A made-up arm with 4 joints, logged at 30 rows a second.
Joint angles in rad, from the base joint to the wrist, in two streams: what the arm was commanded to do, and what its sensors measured. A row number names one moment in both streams.
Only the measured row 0 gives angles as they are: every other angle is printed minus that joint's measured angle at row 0.
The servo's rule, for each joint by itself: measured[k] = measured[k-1] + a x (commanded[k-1-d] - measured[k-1]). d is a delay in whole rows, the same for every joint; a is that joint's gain. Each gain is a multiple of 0.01, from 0.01 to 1. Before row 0 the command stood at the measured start. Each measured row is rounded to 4 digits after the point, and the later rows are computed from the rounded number. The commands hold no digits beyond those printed.
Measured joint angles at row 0: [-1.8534, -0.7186, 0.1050, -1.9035]
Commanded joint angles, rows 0 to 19: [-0.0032, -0.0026, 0.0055, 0.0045]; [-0.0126, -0.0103, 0.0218, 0.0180]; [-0.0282, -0.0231, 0.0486, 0.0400]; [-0.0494, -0.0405, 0.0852, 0.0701]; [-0.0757, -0.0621, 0.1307, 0.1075]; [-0.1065, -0.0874, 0.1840, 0.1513]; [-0.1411, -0.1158, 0.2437, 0.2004]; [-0.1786, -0.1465, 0.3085, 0.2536]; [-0.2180, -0.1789, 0.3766, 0.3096]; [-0.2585, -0.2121, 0.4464, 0.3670]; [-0.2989, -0.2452, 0.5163, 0.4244]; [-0.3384, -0.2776, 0.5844, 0.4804]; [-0.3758, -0.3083, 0.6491, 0.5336]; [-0.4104, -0.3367, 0.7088, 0.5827]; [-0.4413, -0.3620, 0.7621, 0.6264]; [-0.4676, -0.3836, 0.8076, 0.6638]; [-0.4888, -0.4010, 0.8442, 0.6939]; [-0.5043, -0.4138, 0.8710, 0.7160]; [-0.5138, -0.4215, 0.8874, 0.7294]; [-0.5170, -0.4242, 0.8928, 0.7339]
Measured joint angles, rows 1 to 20: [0.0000, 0.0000, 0.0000, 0.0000]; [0.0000, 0.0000, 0.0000, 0.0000]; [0.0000, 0.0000, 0.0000, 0.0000]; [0.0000, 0.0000, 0.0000, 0.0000]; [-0.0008, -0.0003, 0.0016, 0.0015]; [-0.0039, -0.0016, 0.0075, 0.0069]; [-0.0102, -0.0044, 0.0194, 0.0178]; [-0.0204, -0.0091, 0.0385, 0.0351]; [-0.0348, -0.0160, 0.0652, 0.0590]; [-0.0534, -0.0253, 0.0997, 0.0895]; [-0.0762, -0.0371, 0.1415, 0.1261]; [-0.1028, -0.0513, 0.1899, 0.1682]; [-0.1328, -0.0679, 0.2440, 0.2149]; [-0.1655, -0.0866, 0.3027, 0.2651]; [-0.2002, -0.1072, 0.3646, 0.3177]; [-0.2361, -0.1294, 0.4283, 0.3714]; [-0.2724, -0.1527, 0.4923, 0.4249]; [-0.3083, -0.1766, 0.5551, 0.4770]; [-0.3429, -0.2007, 0.6151, 0.5263]; [-0.3753, -0.2245, 0.6709, 0.5717]
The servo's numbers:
d 4
a 0.26 0.13 0.29 0.33

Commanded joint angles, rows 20 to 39: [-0.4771, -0.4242, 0.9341, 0.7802]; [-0.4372, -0.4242, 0.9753, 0.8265]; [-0.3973, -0.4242, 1.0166, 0.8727]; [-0.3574, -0.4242, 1.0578, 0.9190]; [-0.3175, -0.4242, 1.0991, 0.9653]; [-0.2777, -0.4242, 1.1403, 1.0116]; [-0.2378, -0.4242, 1.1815, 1.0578]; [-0.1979, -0.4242, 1.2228, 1.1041]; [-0.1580, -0.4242, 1.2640, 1.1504]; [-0.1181, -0.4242, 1.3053, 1.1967]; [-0.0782, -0.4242, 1.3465, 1.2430]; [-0.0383, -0.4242, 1.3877, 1.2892]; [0.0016, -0.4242, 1.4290, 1.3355]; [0.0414, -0.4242, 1.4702, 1.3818]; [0.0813, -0.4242, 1.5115, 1.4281]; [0.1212, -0.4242, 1.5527, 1.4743]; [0.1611, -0.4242, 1.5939, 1.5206]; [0.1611, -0.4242, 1.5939, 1.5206]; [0.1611, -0.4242, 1.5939, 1.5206]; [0.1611, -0.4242, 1.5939, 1.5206]
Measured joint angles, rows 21 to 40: [-0.4048, -0.2474, 0.7212, 0.6120]; [-0.4307, -0.2690, 0.7646, 0.6463]; [-0.4523, -0.2888, 0.8002, 0.6737]; [-0.4691, -0.3064, 0.8271, 0.6936]; [-0.4712, -0.3217, 0.8581, 0.7222]; [-0.4624, -0.3350, 0.8921, 0.7566]; [-0.4455, -0.3466, 0.9282, 0.7949]; [-0.4226, -0.3567, 0.9658, 0.8359]; [-0.3953, -0.3655, 1.0045, 0.8786]; [-0.3647, -0.3731, 1.0439, 0.9225]; [-0.3317, -0.3797, 1.0838, 0.9671]; [-0.2969, -0.3855, 1.1241, 1.0123]; [-0.2608, -0.3905, 1.1647, 1.0579]; [-0.2237, -0.3949, 1.2055, 1.1037]; [-0.1859, -0.3987, 1.2464, 1.1497]; [-0.1475, -0.4020, 1.2874, 1.1957]; [-0.1087, -0.4049, 1.3285, 1.2418]; [-0.0697, -0.4074, 1.3696, 1.2880]; [-0.0304, -0.4096, 1.4108, 1.3342]; [0.0090, -0.4115, 1.4520, 1.3804]
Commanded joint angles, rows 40 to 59: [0.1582, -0.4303, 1.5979, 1.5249]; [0.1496, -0.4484, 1.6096, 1.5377]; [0.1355, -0.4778, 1.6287, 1.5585]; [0.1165, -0.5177, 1.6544, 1.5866]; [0.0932, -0.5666, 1.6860, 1.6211]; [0.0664, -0.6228, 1.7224, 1.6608]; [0.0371, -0.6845, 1.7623, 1.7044]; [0.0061, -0.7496, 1.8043, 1.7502]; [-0.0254, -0.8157, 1.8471, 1.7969]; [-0.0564, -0.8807, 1.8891, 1.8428]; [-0.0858, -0.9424, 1.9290, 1.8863]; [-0.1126, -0.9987, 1.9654, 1.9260]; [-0.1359, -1.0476, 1.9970, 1.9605]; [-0.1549, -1.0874, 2.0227, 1.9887]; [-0.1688, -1.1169, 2.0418, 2.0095]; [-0.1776, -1.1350, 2.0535, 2.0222]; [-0.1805, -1.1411, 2.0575, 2.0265]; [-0.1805, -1.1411, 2.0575, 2.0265]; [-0.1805, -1.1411, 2.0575, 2.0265]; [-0.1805, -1.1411, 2.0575, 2.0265]
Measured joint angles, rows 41 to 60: [0.0485, -0.4132, 1.4932, 1.4267]; [0.0778, -0.4146, 1.5224, 1.4577]; [0.0995, -0.4158, 1.5431, 1.4785]; [0.1155, -0.4169, 1.5578, 1.4924]; [0.1266, -0.4186, 1.5694, 1.5031]; [0.1326, -0.4225, 1.5811, 1.5145]; [0.1334, -0.4297, 1.5949, 1.5290]; [0.1290, -0.4411, 1.6122, 1.5480]; [0.1197, -0.4574, 1.6336, 1.5721]; [0.1058, -0.4789, 1.6594, 1.6014]; [0.0879, -0.5056, 1.6892, 1.6354]; [0.0666, -0.5373, 1.7226, 1.6733]; [0.0427, -0.5735, 1.7587, 1.7141]; [0.0169, -0.6134, 1.7965, 1.7566]; [-0.0098, -0.6562, 1.8349, 1.7994]; [-0.0365, -0.7007, 1.8727, 1.8412]; [-0.0623, -0.7458, 1.9087, 1.8806]; [-0.0864, -0.7902, 1.9418, 1.9163]; [-0.1078, -0.8327, 1.9708, 1.9471]; [-0.1259, -0.8720, 1.9948, 1.9719]
